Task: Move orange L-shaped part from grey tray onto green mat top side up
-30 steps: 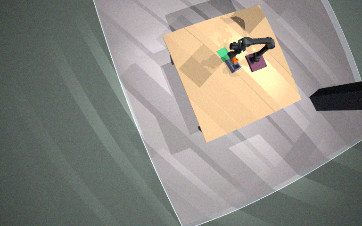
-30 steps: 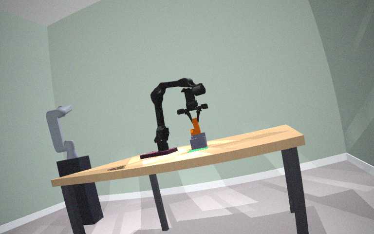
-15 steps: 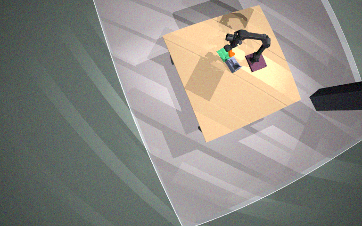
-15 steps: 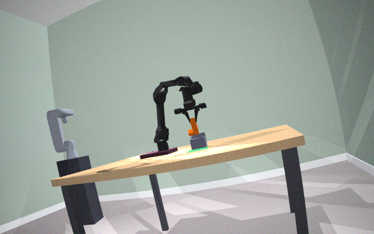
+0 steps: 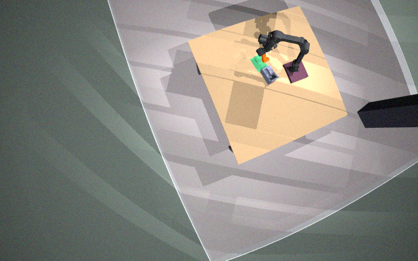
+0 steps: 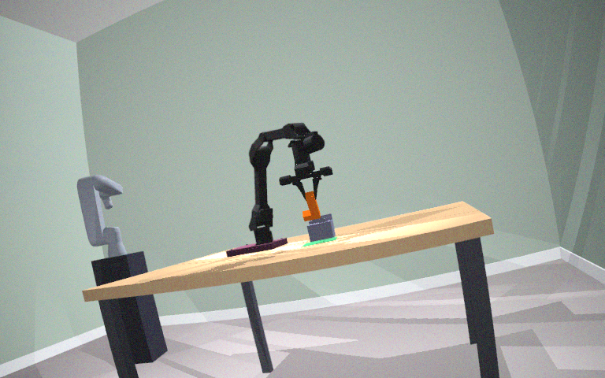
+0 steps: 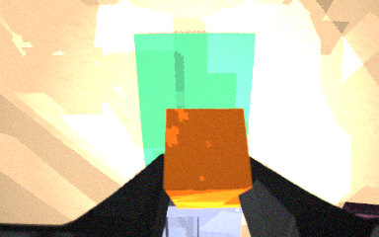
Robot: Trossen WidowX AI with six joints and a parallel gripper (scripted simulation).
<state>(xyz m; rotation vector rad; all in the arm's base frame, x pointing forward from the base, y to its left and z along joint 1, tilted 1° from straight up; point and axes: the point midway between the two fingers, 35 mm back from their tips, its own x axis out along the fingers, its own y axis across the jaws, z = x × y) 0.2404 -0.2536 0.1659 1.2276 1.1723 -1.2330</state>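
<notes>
Now: gripper tip 2 cm to the right of the green mat and 17 cm above it. Round my gripper tip: grey tray (18 cm to the left, 17 cm below); then orange L-shaped part (1 cm behind, 3 cm to the left, 3 cm below).
</notes>
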